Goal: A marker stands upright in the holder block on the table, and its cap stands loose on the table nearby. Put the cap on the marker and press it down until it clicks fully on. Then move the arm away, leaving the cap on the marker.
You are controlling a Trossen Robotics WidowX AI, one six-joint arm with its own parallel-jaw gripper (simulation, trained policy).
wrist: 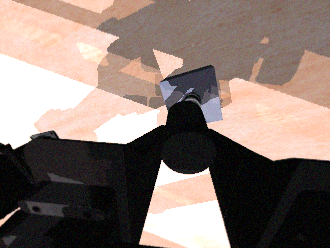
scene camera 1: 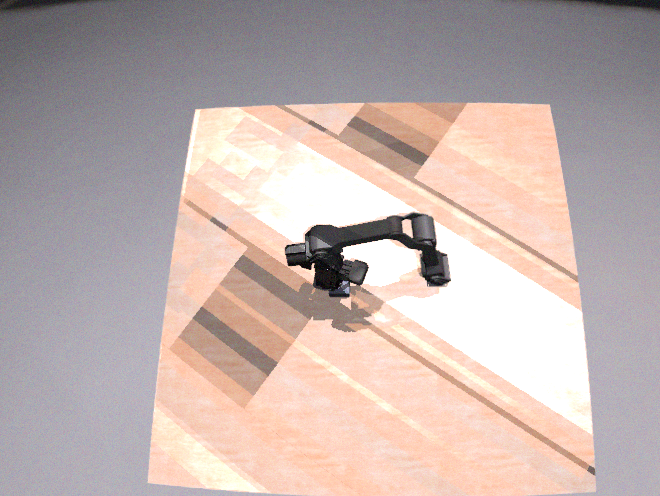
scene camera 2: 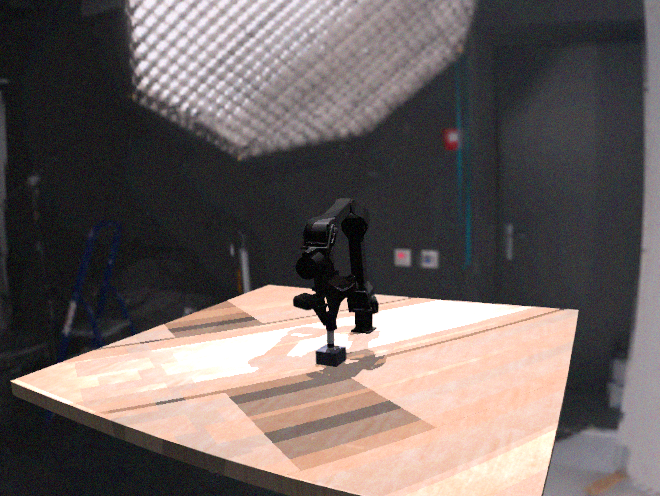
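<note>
Wrist view: my gripper [wrist: 184, 132] and a dark cap [wrist: 187, 148]. Scene camera 1: my gripper [scene camera 1: 338, 275]. Scene camera 2: my gripper [scene camera 2: 329, 323].
</note>
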